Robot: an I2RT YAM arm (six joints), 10 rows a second.
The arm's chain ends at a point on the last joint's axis. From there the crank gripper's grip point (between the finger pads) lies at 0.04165 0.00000 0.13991 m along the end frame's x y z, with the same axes.
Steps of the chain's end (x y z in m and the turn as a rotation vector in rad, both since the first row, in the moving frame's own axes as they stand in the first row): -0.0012, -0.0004, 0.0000, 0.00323, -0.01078, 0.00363; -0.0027, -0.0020, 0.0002, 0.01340, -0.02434, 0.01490; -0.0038, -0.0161, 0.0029, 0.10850, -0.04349, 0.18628; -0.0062, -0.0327, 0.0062, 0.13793, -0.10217, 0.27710; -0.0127, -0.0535, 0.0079, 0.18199, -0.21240, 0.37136; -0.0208, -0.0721, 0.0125, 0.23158, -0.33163, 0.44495
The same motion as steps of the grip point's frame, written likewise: -0.0027, -0.0007, 0.0004, 0.00323, -0.01078, 0.00363; -0.0061, -0.0033, 0.0012, 0.01340, -0.02434, 0.01490; -0.0092, -0.0241, 0.0042, 0.10850, -0.04349, 0.18628; -0.0194, -0.0426, 0.0091, 0.13793, -0.10217, 0.27710; -0.0405, -0.0693, 0.0124, 0.18199, -0.21240, 0.37136; -0.0637, -0.0967, 0.0165, 0.23158, -0.33163, 0.44495
